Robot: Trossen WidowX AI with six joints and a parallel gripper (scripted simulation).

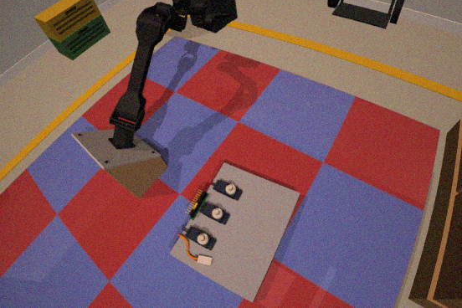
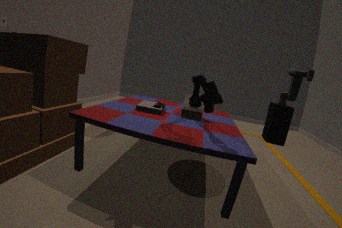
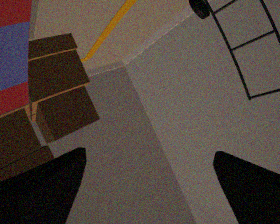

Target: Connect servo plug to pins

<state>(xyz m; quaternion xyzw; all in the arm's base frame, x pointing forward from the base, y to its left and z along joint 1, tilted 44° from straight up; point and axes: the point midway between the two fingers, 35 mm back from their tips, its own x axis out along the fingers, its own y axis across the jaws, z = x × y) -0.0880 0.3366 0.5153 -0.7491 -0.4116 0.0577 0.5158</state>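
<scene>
My gripper tip is now 420 mm short of the servo, 590 mm to the left of it and 210 mm above it. From my gripper tip the other things lie so: grey holder plate 520 mm ahead, 560 mm to the right, 230 mm below.
</scene>
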